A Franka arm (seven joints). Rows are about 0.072 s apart.
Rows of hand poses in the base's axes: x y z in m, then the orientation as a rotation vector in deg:
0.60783 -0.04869 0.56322 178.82 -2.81 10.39
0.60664 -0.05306 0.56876 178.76 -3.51 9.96
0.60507 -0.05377 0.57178 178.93 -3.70 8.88
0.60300 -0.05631 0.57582 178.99 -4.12 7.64
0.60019 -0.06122 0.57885 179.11 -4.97 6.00
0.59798 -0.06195 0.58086 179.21 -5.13 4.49
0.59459 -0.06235 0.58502 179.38 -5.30 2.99
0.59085 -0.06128 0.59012 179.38 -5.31 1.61
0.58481 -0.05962 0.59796 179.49 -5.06 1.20
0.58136 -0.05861 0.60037 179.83 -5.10 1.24
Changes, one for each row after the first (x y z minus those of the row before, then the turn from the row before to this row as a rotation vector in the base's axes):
-0.00119 -0.00437 0.00554 -0.04 0.27 -0.45
-0.00157 -0.00071 0.00302 0.14 0.69 -0.12
-0.00207 -0.00254 0.00404 0.04 0.79 -0.27
-0.00281 -0.00491 0.00303 0.13 1.04 -0.54
-0.00221 -0.00073 0.00201 0.09 0.96 -0.10
-0.00339 -0.00040 0.00416 0.17 0.95 -0.11
-0.00374 0.00107 0.00510 0.01 0.88 -0.01
-0.00604 0.00166 0.00784 0.11 0.26 0.16
-0.00345 0.00101 0.00241 0.34 -0.03 -0.02

